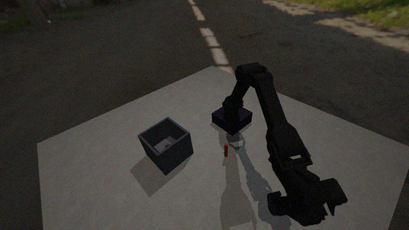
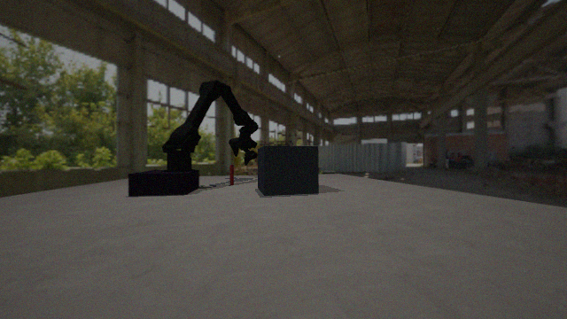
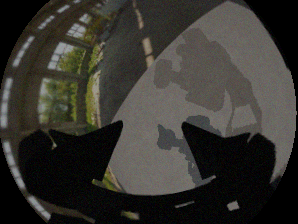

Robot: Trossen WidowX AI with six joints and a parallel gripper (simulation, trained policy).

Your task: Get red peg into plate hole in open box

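My gripper tip is now 40 mm short of the red peg, 360 mm to the left of it and 60 mm above it. Also, from my gripper tip: plate: 260 mm ahead, 520 mm to the right, 50 mm below.
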